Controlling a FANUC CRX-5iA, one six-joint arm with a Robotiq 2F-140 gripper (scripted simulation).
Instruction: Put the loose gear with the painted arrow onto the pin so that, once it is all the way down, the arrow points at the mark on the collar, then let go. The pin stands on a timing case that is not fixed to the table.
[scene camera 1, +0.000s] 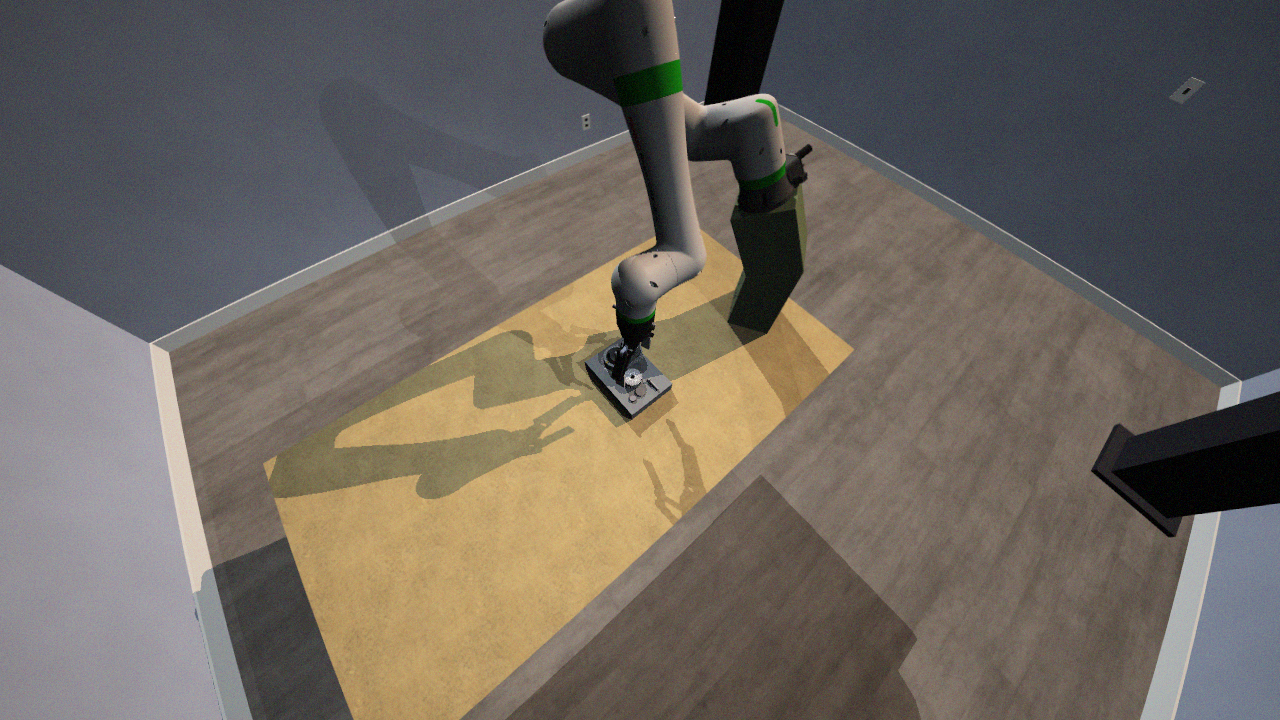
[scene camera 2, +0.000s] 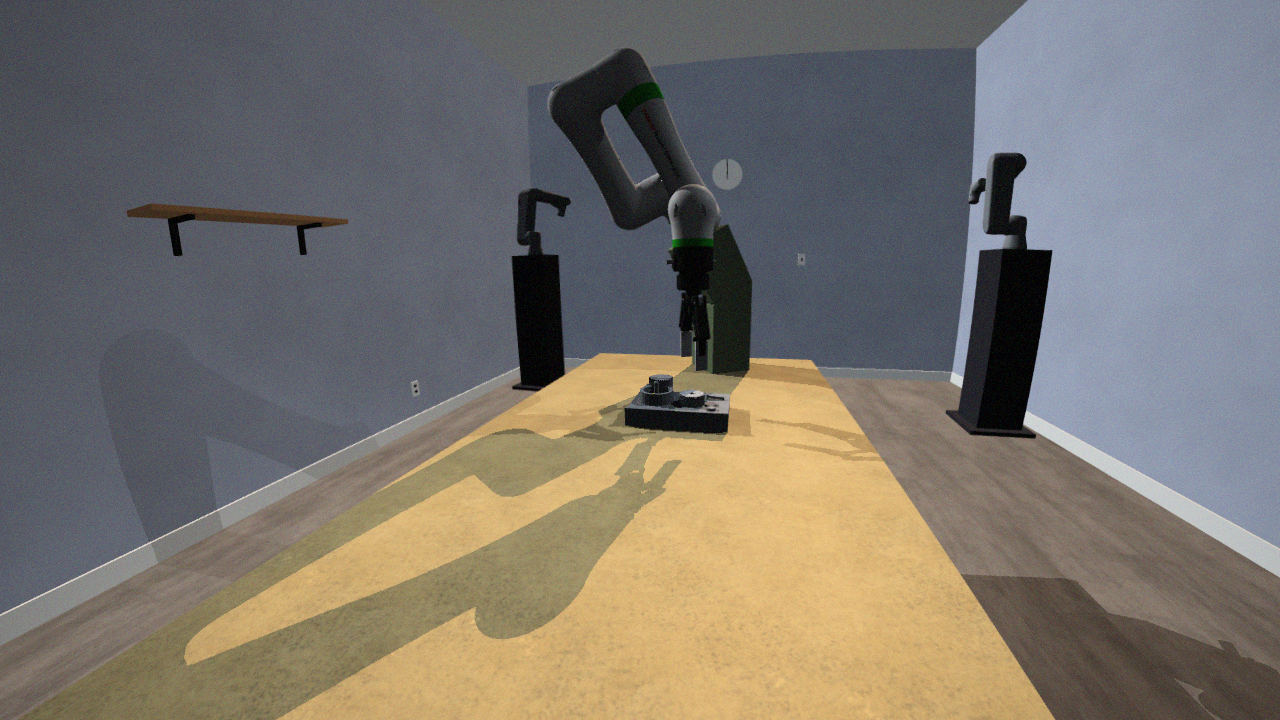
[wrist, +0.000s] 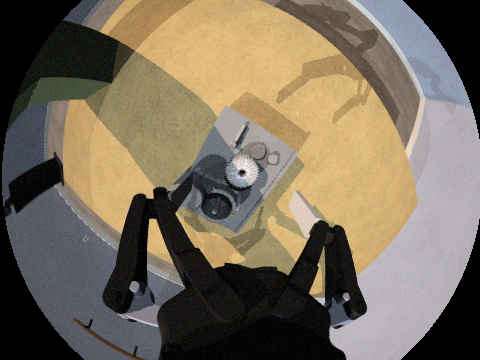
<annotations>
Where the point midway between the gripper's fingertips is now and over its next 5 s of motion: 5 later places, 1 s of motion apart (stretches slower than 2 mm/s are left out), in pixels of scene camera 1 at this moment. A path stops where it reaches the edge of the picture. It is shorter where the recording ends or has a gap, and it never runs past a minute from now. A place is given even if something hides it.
My gripper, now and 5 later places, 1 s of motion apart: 633, 365; 632, 368; 632, 372; 632, 374; 632, 378; 632, 380
</annotations>
